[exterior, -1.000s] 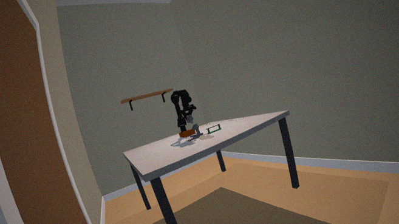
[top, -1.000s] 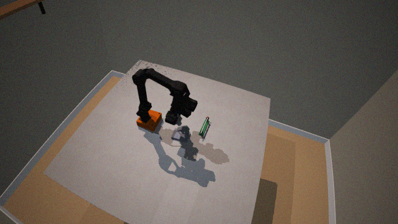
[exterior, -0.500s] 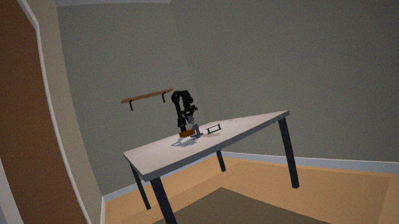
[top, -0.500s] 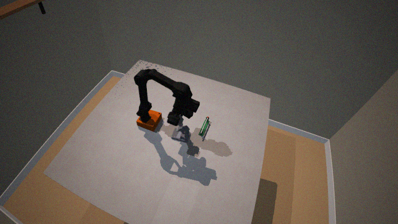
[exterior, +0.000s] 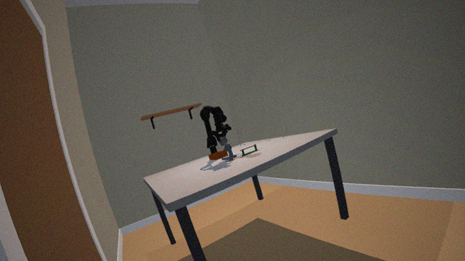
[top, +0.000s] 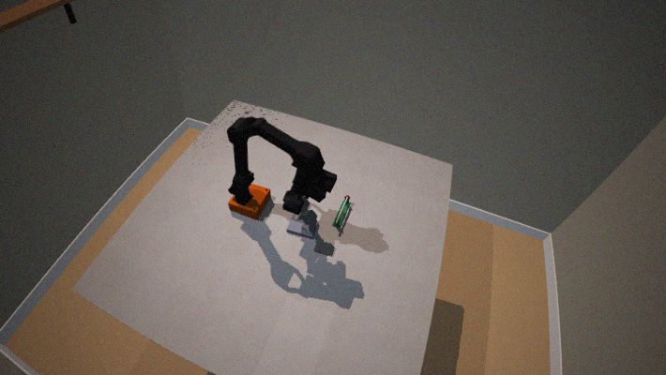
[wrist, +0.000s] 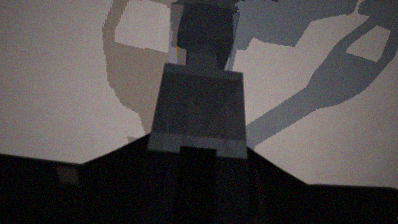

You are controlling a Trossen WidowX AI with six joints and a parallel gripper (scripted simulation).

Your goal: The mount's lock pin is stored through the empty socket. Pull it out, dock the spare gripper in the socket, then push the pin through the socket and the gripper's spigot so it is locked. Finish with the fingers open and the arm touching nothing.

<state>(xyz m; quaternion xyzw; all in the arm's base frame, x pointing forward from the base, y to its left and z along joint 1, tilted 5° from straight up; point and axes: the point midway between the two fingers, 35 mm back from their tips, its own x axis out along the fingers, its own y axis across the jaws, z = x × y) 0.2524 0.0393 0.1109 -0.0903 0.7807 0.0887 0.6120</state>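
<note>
The green pin rest is 150 mm to the left of my gripper tip, 130 mm ahead of it and 120 mm below it. Also, from my gripper tip: spare gripper 10 mm ahead; mount 100 mm below, 40 mm ahead, 10 mm to the left.
</note>
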